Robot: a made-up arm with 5 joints. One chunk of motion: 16 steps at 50 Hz.
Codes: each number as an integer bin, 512 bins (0 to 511) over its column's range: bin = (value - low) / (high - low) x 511, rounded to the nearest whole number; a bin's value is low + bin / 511 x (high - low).
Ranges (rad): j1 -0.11..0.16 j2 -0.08..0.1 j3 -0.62..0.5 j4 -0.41..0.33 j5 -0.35..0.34
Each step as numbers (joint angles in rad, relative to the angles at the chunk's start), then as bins.
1 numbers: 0.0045 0.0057 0.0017 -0.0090 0.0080
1 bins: 217 243 284 277 265
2 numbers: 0.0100 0.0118 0.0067 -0.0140 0.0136
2 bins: 227 261 286 273 269
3 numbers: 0.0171 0.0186 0.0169 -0.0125 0.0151
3 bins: 241 280 291 274 270
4 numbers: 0.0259 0.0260 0.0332 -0.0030 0.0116
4 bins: 257 301 298 281 268
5 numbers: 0.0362 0.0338 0.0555 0.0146 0.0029
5 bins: 277 323 308 293 261
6 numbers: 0.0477 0.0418 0.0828 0.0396 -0.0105
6 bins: 298 346 321 310 251
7 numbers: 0.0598 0.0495 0.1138 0.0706 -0.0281
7 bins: 321 368 335 332 238
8 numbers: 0.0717 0.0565 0.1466 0.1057 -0.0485
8 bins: 344 388 350 356 223
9 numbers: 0.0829 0.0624 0.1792 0.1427 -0.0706
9 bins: 365 404 365 382 207
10 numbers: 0.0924 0.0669 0.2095 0.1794 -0.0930
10 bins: 383 417 378 407 190
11 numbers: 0.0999 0.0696 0.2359 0.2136 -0.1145
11 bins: 397 425 391 431 174
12 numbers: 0.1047 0.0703 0.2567 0.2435 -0.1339
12 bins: 406 427 400 451 160
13 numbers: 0.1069 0.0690 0.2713 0.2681 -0.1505
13 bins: 411 423 407 468 148
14 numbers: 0.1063 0.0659 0.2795 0.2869 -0.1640
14 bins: 409 414 410 481 138
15 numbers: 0.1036 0.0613 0.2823 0.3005 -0.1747
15 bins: 404 401 412 491 130
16 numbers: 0.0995 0.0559 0.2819 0.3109 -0.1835
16 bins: 396 386 411 498 123
